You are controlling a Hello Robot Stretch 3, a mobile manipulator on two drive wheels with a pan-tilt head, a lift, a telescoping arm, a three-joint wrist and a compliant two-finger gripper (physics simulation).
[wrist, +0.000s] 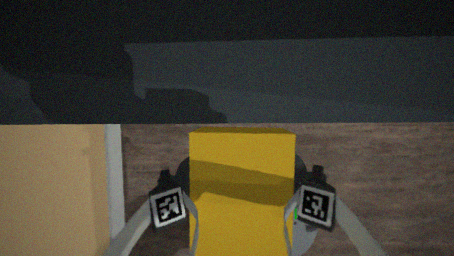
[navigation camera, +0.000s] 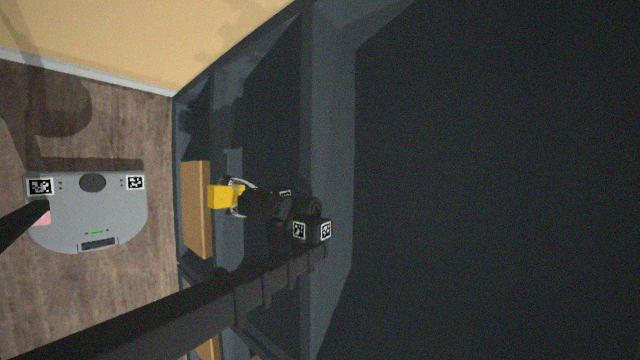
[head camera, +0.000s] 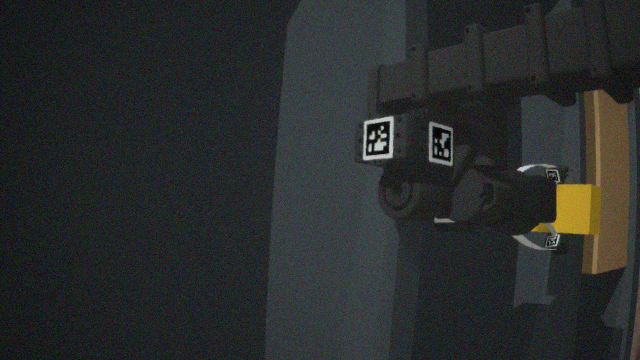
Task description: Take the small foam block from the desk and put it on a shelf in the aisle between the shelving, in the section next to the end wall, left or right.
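Frame: origin at the robot's base, x back, y left, z down, level; centimetres.
Where they show: gripper, between the fingertips: (navigation camera: 224, 194) (head camera: 565, 210); robot's base, origin of its link: (navigation camera: 93, 182).
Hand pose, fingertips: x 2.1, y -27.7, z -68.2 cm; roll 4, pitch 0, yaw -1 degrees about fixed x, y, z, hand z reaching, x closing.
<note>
Things, the pixels of their top centre, and the offset from my fingertips. Level surfaces: height alone.
- yellow foam block, centre of its top: (head camera: 557, 208) (navigation camera: 230, 196) dx +0.0, dy +0.8, dz -5.1 cm
- tan board-like item, centre of its top: (head camera: 539, 166) (navigation camera: 231, 206) dx +11.1, dy -19.5, dz +33.5 cm
- wooden floor, height of its surface: dz +68.1 cm
The yellow foam block (head camera: 580, 209) (navigation camera: 219, 197) (wrist: 242, 165) is between the two fingers of my gripper (head camera: 557, 208) (navigation camera: 231, 196) (wrist: 240, 172), which is shut on it. The fingers press on its two sides, and its far end sticks out past the fingertips. The dark slate shelving (head camera: 320, 200) (navigation camera: 332, 150) (wrist: 300, 80) is beside the end wall. In the navigation camera view the block and gripper appear within the outline of the section next to that wall. The gap between the block and any board under it cannot be told.
A tan board-like item (head camera: 612, 150) (navigation camera: 196, 210) is in this shelving section, close beyond the block in the picture. The end wall (navigation camera: 175, 40) (wrist: 45, 190) adjoins the shelving. My grey base (navigation camera: 100, 210) stands on the wooden floor (navigation camera: 100, 295) (wrist: 390, 160). My arm (head camera: 500, 60) reaches across the shelving.
</note>
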